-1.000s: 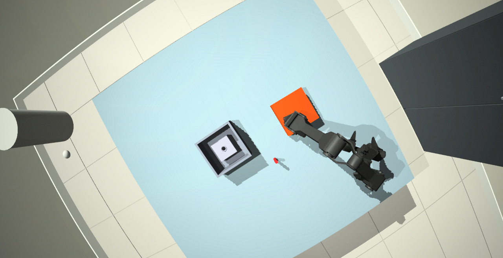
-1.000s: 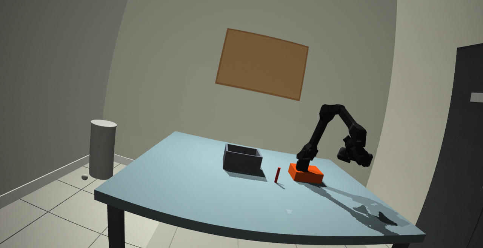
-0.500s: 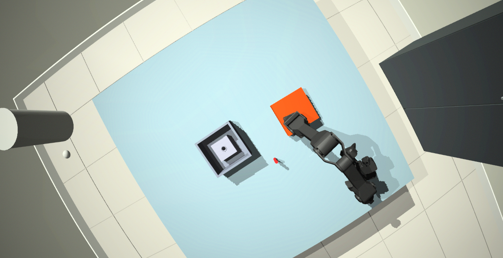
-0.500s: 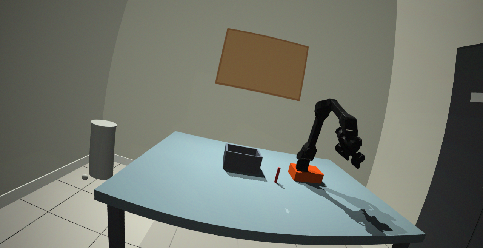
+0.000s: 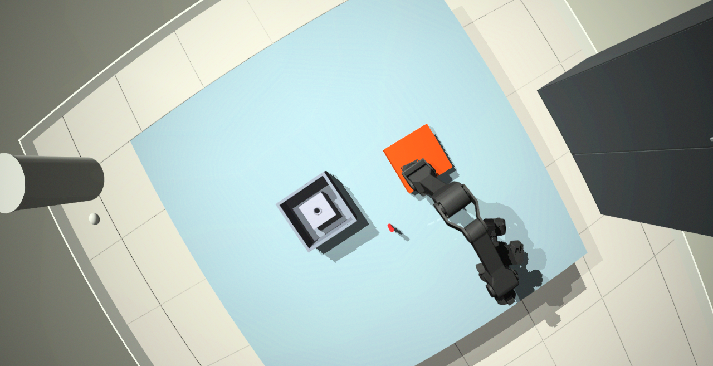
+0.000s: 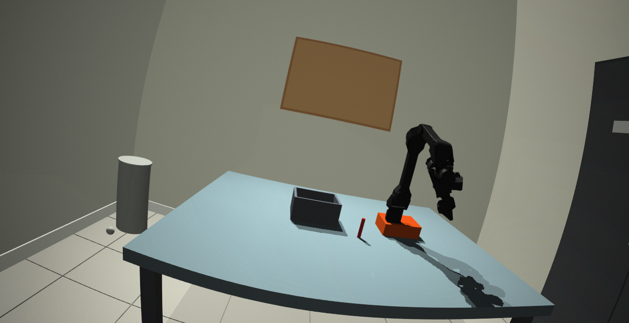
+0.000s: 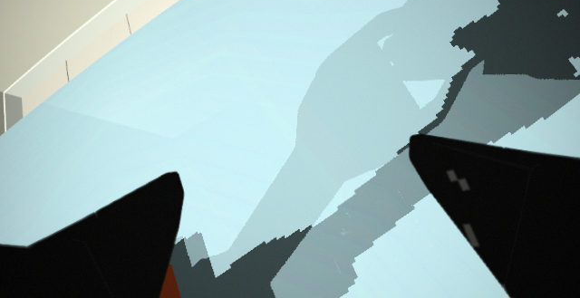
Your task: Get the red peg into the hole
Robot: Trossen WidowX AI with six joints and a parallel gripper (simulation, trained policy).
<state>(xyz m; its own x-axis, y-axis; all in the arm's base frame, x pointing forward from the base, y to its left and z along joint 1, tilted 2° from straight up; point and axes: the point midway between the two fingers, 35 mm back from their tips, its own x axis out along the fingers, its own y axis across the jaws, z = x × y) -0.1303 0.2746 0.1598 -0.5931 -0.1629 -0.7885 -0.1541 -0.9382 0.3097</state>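
Right now my gripper tip is 300 mm short of the red peg, 130 mm to the left of it and 140 mm above it. Also, from my gripper tip: plate: 490 mm ahead, 300 mm to the right, 140 mm below; dark box: 490 mm ahead, 300 mm to the right, 160 mm below.
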